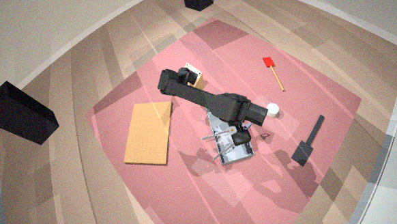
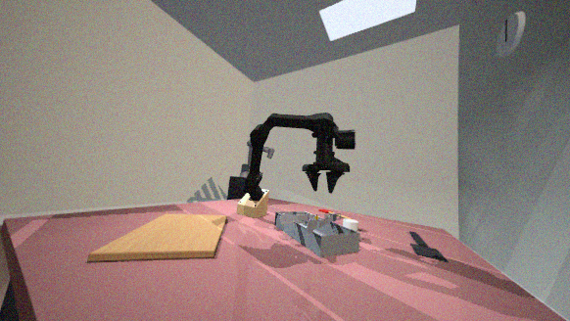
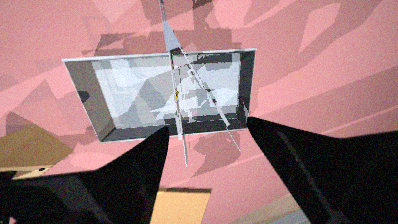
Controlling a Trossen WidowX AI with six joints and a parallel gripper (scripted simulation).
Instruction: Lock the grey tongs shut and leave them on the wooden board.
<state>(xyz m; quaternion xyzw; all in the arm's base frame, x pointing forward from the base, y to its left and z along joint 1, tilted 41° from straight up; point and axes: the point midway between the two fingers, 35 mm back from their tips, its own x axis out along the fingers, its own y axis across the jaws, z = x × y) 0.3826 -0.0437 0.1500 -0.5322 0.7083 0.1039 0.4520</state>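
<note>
The grey roasting tin lies 140 mm below my gripper tip, 40 mm behind it and 30 mm to the left of it. The rest, counted from my gripper tip: white cylinder: 280 mm to the left, 150 mm below, 70 mm ahead; then wooden board: 380 mm behind, 240 mm to the right, 160 mm below; then black spatula: 320 mm ahead, 260 mm to the left, 160 mm below.
</note>
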